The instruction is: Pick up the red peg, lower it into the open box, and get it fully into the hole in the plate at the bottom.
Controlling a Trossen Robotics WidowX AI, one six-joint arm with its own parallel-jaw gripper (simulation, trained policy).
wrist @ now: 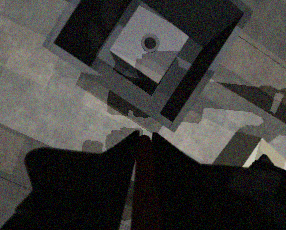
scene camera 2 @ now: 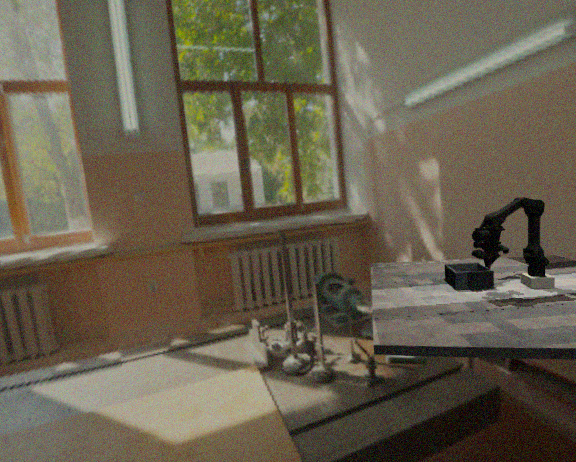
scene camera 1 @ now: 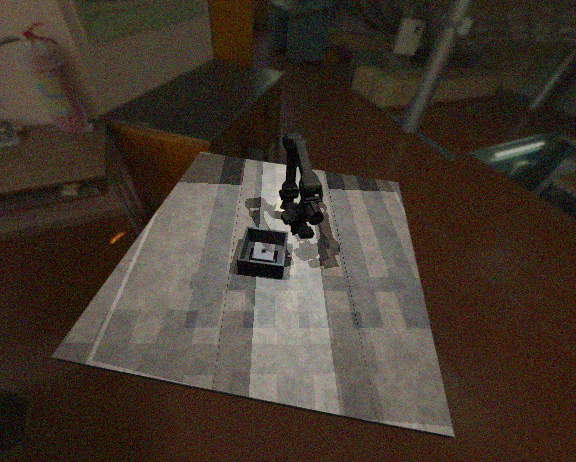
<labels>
dark box: wrist 84, 41; scene camera 2; scene camera 1
same spot on dark box: [scene camera 1: 245, 265] = [scene camera 2: 446, 270]
</labels>
